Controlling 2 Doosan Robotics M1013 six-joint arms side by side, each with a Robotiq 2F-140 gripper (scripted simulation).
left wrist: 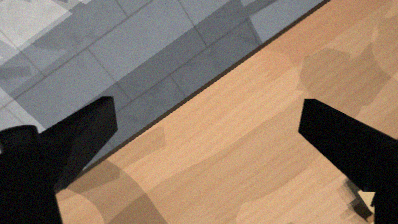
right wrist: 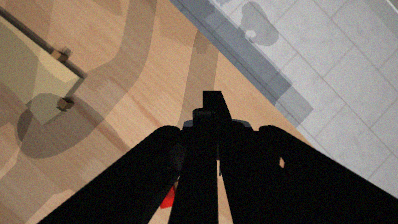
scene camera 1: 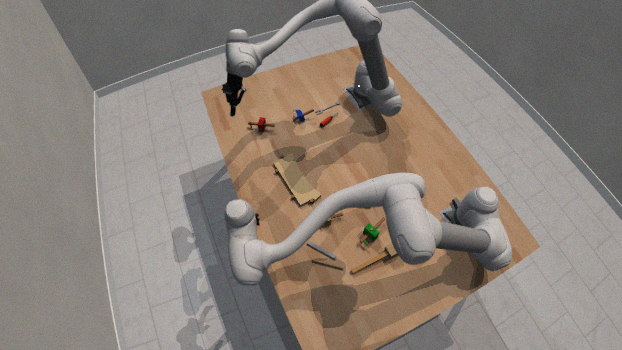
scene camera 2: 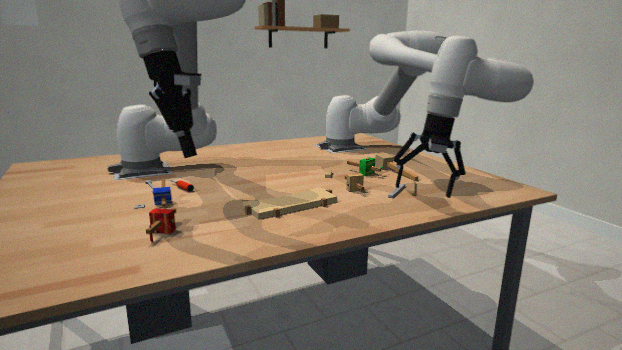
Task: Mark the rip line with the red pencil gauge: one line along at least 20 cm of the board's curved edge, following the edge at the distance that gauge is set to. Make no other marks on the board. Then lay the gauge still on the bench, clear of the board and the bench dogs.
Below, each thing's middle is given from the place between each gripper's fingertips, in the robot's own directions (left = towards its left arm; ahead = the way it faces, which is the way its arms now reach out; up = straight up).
I see my right gripper 16 cm past the pale board [scene camera 1: 297, 183], 36 cm to the right of it and 27 cm above it.
I see my left gripper [scene camera 2: 422, 191] 33 cm past the pale board, 27 cm to the left of it and 11 cm above it.
